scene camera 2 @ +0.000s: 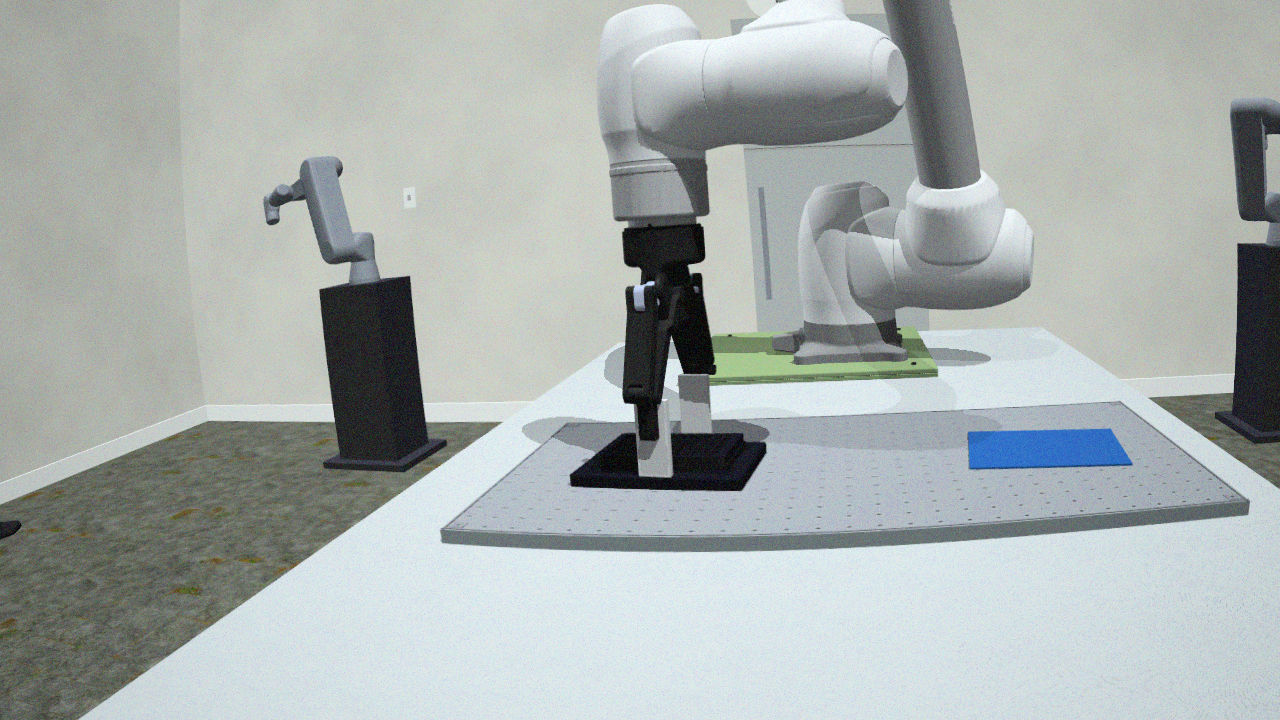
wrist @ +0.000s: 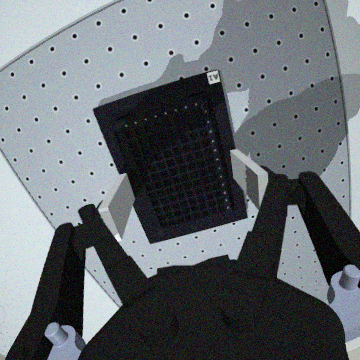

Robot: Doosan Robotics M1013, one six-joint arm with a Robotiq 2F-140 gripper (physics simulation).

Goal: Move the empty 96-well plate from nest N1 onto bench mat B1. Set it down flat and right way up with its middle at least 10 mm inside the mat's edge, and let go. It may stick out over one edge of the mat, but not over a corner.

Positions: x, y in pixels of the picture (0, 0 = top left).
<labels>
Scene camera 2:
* my gripper: 677, 458
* black 96-well plate: 691, 452
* black nest N1: 747, 462
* blue bench mat B1: 1079, 447
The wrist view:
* my gripper: 180, 174
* black nest N1: 176, 90
</labels>
